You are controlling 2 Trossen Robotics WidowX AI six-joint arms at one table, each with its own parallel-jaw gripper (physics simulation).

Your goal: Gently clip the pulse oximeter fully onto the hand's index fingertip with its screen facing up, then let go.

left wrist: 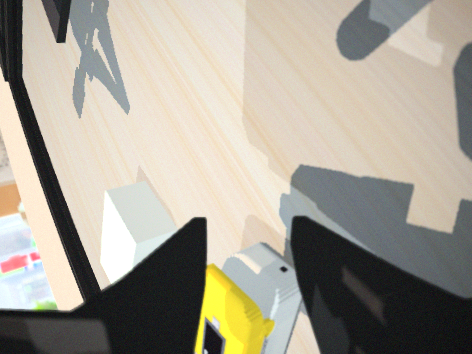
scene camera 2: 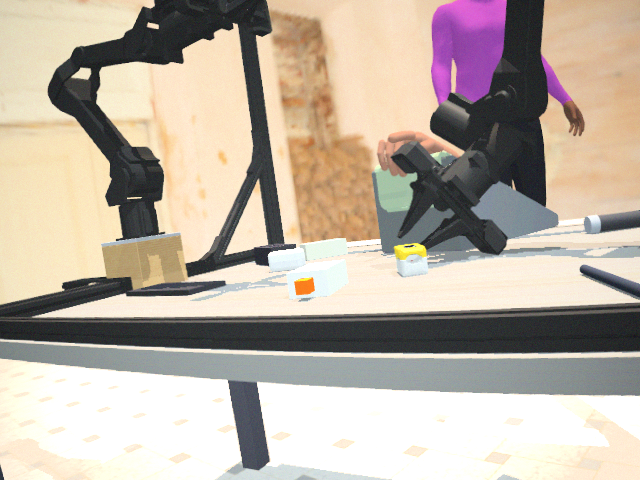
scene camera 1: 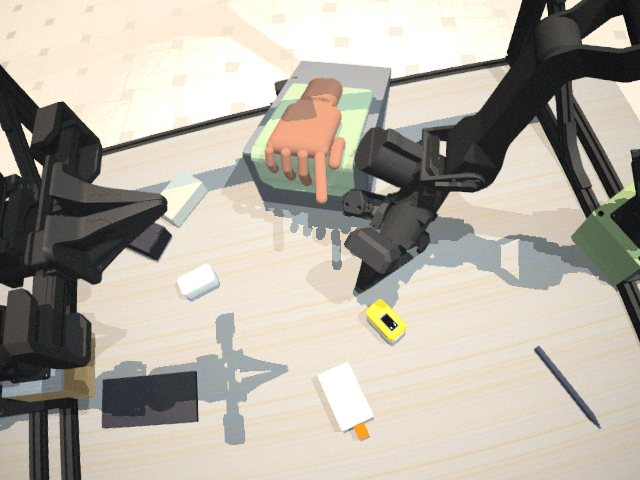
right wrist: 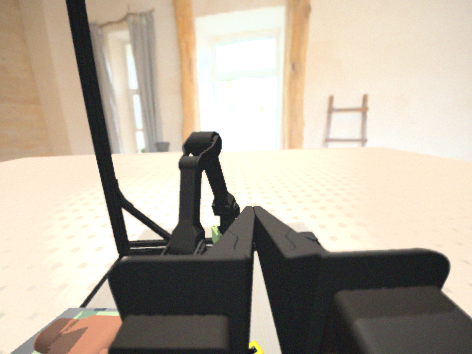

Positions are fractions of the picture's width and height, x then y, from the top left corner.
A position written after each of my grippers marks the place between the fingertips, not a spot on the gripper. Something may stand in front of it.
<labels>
my left gripper: left wrist 0.53,0.65; scene camera 2 0.64,0.51; scene camera 1 0.56,0.60; not seen in the right wrist view (hidden by my right gripper)
small white block: scene camera 2 0.46,0.54; scene camera 1 0.32,0.58; not seen in the left wrist view (out of frame); not seen in the right wrist view (out of frame)
pale green block: scene camera 2 0.52,0.52; scene camera 1 0.29,0.40; not seen in the left wrist view (out of frame); not seen in the right wrist view (out of frame)
</labels>
